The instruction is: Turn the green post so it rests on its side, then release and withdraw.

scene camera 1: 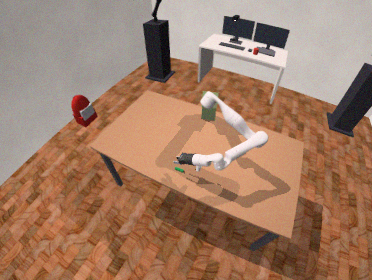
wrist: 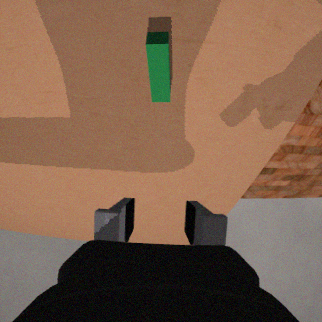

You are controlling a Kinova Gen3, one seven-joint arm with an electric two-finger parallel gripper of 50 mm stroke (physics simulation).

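Observation:
The green post [scene camera 1: 179, 169] [wrist: 160, 72] lies on its side on the wooden table [scene camera 1: 125, 127] [wrist: 30, 65], near the table's front edge. In the wrist view its long face and a darker end face show, with a narrow shadow along it. My gripper [scene camera 1: 176, 160] [wrist: 159, 214] is open, with nothing between its fingers. It is above the table and apart from the post. In the wrist view the post is beyond the fingertips, toward the top of the picture.
A green block [scene camera 1: 209, 113] stands at the table's back beside the upper end of my arm. My arm's shadow crosses the table. A white desk [scene camera 1: 210, 45] with two monitors, black pedestals [scene camera 1: 157, 50] [scene camera 1: 352, 100] and a red object [scene camera 1: 80, 106] are beyond the table.

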